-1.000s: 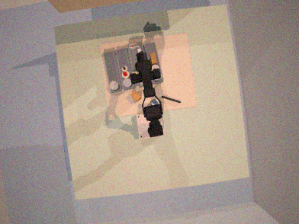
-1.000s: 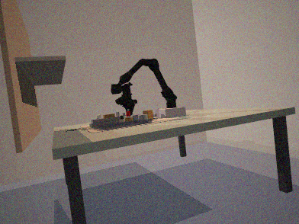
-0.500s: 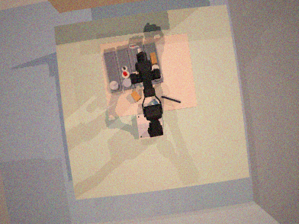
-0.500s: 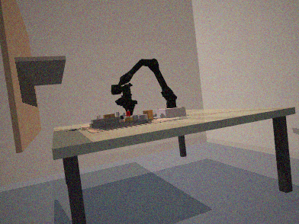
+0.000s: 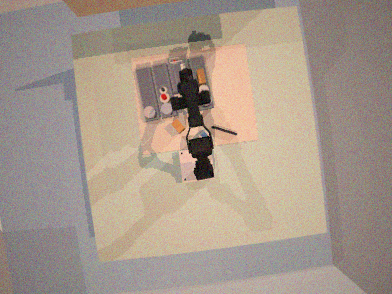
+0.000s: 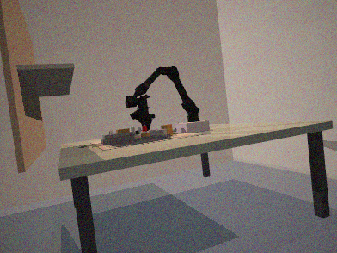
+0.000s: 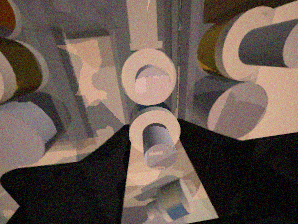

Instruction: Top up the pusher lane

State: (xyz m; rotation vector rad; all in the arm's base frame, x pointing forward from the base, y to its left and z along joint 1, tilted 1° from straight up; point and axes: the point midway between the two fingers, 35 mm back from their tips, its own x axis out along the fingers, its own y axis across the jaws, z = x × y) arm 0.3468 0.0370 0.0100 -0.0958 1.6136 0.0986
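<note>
The orange-brown block is 110 mm behind my gripper tip, 80 mm to the left of it and 10 mm below it. Also, from my gripper tip: dark stick 170 mm to the right, 150 mm behind, 40 mm below.
</note>
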